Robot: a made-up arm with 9 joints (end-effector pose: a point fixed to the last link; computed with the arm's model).
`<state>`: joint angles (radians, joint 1 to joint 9).
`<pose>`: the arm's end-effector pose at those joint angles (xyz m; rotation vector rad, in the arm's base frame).
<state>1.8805 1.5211 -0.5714 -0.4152 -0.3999 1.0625 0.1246 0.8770 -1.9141</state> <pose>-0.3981 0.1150 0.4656 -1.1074 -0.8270 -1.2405</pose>
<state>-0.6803 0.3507 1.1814 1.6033 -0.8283 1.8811 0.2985 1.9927 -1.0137</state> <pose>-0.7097 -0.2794 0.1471 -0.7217 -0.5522 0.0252</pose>
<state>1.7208 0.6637 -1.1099 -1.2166 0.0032 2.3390 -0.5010 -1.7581 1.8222</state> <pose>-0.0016 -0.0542 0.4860 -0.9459 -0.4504 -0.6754</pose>
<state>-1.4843 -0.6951 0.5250 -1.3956 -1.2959 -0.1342 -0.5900 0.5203 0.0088</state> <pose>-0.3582 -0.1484 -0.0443 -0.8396 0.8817 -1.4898</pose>
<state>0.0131 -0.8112 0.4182 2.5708 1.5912 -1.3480 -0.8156 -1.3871 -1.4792</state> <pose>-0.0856 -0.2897 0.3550 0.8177 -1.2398 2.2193</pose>
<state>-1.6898 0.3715 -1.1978 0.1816 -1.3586 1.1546 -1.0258 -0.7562 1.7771</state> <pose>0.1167 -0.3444 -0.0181 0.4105 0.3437 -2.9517</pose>
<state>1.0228 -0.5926 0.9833 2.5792 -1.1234 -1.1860 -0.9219 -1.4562 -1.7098</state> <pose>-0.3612 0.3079 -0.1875 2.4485 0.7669 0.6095</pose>
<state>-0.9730 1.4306 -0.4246 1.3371 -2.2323 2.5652 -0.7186 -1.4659 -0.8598</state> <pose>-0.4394 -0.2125 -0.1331 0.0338 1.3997 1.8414</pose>
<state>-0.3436 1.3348 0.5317 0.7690 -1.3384 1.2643 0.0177 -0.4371 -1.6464</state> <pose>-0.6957 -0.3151 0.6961 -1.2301 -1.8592 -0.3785</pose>
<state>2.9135 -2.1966 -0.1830 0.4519 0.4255 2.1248 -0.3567 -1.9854 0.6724</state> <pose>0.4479 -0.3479 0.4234 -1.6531 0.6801 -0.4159</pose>
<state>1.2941 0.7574 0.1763 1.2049 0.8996 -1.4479 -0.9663 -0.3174 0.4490</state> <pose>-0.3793 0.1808 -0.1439 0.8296 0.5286 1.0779</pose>
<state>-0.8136 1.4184 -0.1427 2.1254 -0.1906 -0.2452 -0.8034 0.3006 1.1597</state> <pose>-0.5939 -0.1120 -0.2254 -0.6231 0.3135 -2.6322</pose>
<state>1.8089 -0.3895 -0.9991 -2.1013 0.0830 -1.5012 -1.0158 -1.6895 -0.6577</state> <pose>0.0566 -0.4364 0.0427 -0.2024 -2.9108 0.4013</pose>
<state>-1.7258 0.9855 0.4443 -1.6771 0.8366 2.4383 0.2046 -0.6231 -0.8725</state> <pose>-0.0450 0.0221 0.6811 -1.0361 -1.5412 1.1715</pose>
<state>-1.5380 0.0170 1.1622 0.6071 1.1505 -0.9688 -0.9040 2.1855 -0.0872</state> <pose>-0.2645 -0.9087 0.3924 -0.0961 -1.7320 -0.3344</pose>
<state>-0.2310 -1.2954 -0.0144 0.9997 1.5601 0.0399 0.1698 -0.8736 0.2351</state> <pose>-0.1763 -0.3057 0.3855 0.5211 0.4378 2.0665</pose>
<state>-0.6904 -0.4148 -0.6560 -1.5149 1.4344 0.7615 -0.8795 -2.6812 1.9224</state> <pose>-0.3383 -0.1446 0.3529 -0.1865 -0.2145 -0.1154</pose>
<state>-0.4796 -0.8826 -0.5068 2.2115 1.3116 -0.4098 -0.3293 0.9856 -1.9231</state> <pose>0.0492 -0.3002 0.1528 -1.0625 -0.6685 -2.2895</pose>
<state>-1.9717 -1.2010 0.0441 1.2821 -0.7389 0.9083 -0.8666 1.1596 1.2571</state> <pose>0.4567 -0.6314 0.1497 -2.3604 1.1749 1.6264</pose>
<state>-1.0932 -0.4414 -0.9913 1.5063 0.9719 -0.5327 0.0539 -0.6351 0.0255</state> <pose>0.1066 -0.1821 0.1942 -0.4845 -0.5470 -1.5732</pose>
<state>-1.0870 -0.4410 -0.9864 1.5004 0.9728 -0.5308 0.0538 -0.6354 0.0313</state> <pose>0.1071 -0.1853 0.1947 -0.4805 -0.5478 -1.5861</pose>
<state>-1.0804 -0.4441 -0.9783 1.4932 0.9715 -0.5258 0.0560 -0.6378 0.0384</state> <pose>0.1074 -0.1892 0.1972 -0.4783 -0.5498 -1.6065</pose>
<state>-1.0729 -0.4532 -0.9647 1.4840 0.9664 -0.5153 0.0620 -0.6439 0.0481</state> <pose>0.1073 -0.1943 0.2027 -0.4788 -0.5535 -1.6403</pose>
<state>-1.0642 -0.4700 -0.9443 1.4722 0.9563 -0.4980 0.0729 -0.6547 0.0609</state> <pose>0.1065 -0.2009 0.2123 -0.4818 -0.5586 -1.6909</pose>
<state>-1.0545 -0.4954 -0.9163 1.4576 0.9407 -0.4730 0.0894 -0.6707 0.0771</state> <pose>0.1044 -0.2089 0.2264 -0.4865 -0.5638 -1.7602</pose>
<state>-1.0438 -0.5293 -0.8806 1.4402 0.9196 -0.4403 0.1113 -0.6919 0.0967</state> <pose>0.1005 -0.2180 0.2451 -0.4903 -0.5665 -1.8485</pose>
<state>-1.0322 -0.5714 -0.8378 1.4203 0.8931 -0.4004 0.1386 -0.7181 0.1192</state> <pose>0.0941 -0.2277 0.2681 -0.4900 -0.5637 -1.9544</pose>
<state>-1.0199 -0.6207 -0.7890 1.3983 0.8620 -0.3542 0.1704 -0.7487 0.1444</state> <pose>0.0843 -0.2375 0.2949 -0.4811 -0.5520 -2.0747</pose>
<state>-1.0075 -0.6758 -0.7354 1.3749 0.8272 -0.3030 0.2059 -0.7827 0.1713</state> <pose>0.0708 -0.2469 0.3245 -0.4591 -0.5281 -2.2044</pose>
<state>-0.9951 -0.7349 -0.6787 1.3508 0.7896 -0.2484 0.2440 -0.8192 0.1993</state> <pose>0.0531 -0.2556 0.3559 -0.4204 -0.4897 -2.3373</pose>
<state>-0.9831 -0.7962 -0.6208 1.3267 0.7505 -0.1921 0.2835 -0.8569 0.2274</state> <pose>0.0311 -0.2632 0.3875 -0.3628 -0.4367 -2.4660</pose>
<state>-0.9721 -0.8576 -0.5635 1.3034 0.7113 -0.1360 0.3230 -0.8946 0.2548</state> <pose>0.0052 -0.2698 0.4179 -0.2869 -0.3708 -2.5827</pose>
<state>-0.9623 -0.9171 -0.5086 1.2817 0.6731 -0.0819 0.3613 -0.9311 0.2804</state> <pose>-0.0238 -0.2752 0.4458 -0.1965 -0.2956 -2.6814</pose>
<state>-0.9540 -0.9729 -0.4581 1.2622 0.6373 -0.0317 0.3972 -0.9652 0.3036</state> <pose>-0.0544 -0.2795 0.4698 -0.0980 -0.2171 -2.7578</pose>
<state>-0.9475 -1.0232 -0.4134 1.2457 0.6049 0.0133 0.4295 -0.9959 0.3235</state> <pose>-0.0847 -0.2829 0.4894 0.0002 -0.1403 -2.8113</pose>
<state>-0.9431 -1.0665 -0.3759 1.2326 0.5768 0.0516 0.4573 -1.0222 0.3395</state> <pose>-0.1128 -0.2854 0.5044 0.0899 -0.0708 -2.8438</pose>
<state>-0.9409 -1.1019 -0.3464 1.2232 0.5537 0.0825 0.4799 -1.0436 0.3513</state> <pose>-0.1367 -0.2872 0.5152 0.1642 -0.0124 -2.8598</pose>
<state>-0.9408 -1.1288 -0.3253 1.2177 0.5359 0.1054 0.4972 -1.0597 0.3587</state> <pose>-0.1551 -0.2885 0.5227 0.2186 0.0329 -2.8639</pose>
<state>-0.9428 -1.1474 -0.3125 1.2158 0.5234 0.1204 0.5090 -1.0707 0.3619</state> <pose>-0.1674 -0.2892 0.5275 0.2515 0.0641 -2.8610</pose>
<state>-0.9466 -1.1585 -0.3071 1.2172 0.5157 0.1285 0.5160 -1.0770 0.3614</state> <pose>-0.1736 -0.2893 0.5306 0.2643 0.0828 -2.8541</pose>
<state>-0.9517 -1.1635 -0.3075 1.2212 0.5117 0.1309 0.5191 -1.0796 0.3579</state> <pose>-0.1750 -0.2889 0.5323 0.2611 0.0915 -2.8452</pose>
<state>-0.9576 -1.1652 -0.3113 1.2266 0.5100 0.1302 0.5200 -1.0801 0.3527</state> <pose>-0.1736 -0.2882 0.5334 0.2486 0.0942 -2.8354</pose>
